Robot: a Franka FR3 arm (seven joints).
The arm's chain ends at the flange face. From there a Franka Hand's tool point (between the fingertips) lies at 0.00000 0.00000 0.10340 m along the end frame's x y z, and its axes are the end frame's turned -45 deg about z.
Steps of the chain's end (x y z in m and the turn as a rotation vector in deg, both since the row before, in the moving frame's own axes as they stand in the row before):
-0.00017 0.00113 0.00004 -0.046 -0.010 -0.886
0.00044 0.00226 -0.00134 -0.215 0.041 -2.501
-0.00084 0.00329 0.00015 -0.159 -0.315 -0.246
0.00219 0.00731 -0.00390 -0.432 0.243 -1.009
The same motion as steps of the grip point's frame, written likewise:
-0.00099 0.00073 0.00004 -0.025 -0.040 -0.886
-0.00150 0.00224 -0.00134 -0.181 -0.123 -2.501
-0.00353 0.00153 0.00015 0.110 -0.335 -0.246
-0.00385 0.00758 -0.00390 -0.477 -0.134 -1.009

